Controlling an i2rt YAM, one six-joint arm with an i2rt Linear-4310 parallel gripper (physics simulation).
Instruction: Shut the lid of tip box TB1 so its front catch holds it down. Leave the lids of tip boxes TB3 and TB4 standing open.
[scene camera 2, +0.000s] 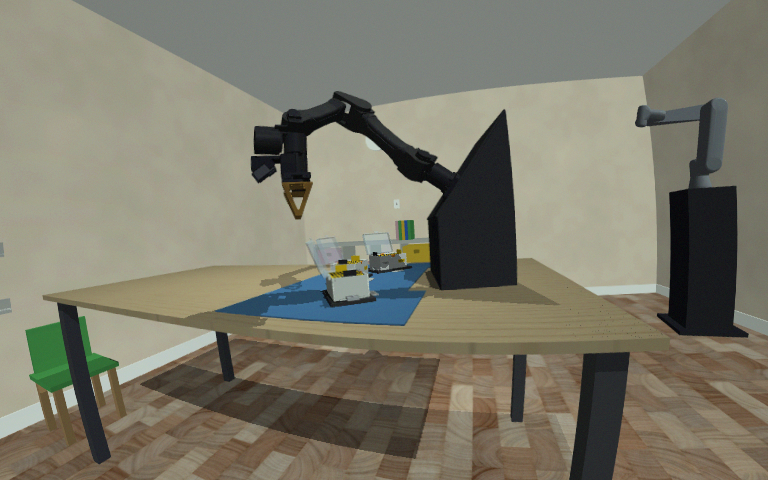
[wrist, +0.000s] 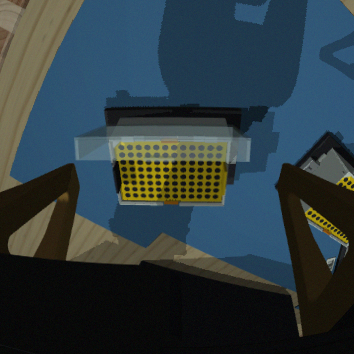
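Seen in the pictures: gripper, between the fingertips: (scene camera 2: 298, 217) (wrist: 177, 174); arm's base, origin of its link: (scene camera 2: 452, 185).
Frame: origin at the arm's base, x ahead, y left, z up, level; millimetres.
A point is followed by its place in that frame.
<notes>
The tip box that looks like TB1 (scene camera 2: 347, 287) (wrist: 172, 177), white with a yellow rack, stands nearest the scene camera; its label does not show. Its clear lid (scene camera 2: 316, 259) {x 212, y 356, z -172 mm} (wrist: 92, 149) {x 227, y 353, z -134 mm} stands open, leaning away from the arm's base. An orange catch part (wrist: 171, 202) {x 183, y 232, z -218 mm} shows at its front edge. A second box, probably TB4 (scene camera 2: 355, 261) (wrist: 327, 170), is partly behind it, with its lid (scene camera 2: 327, 246) {x 416, y 82, z -163 mm} up. The far grey box, probably TB3 (scene camera 2: 386, 261) {x 300, y -110, z -239 mm}, has its lid (scene camera 2: 377, 243) {x 384, y -194, z -176 mm} up. My gripper (scene camera 2: 297, 216) {x 287, y 329, z -75 mm} (wrist: 177, 174) {x 287, y 329, z -75 mm} is open and empty, high above the boxes.
The boxes stand on a blue mat (scene camera 2: 271, 305) {x 333, y 398, z -278 mm} (wrist: 65, 100) {x 156, y 395, z -278 mm} on the wooden table (scene camera 2: 135, 288) {x 1096, y 494, z -281 mm}. The arm's black pedestal (scene camera 2: 478, 237) {x -83, y 88, z -151 mm} stands at the right of the mat. The arm's shadow falls across the mat.
</notes>
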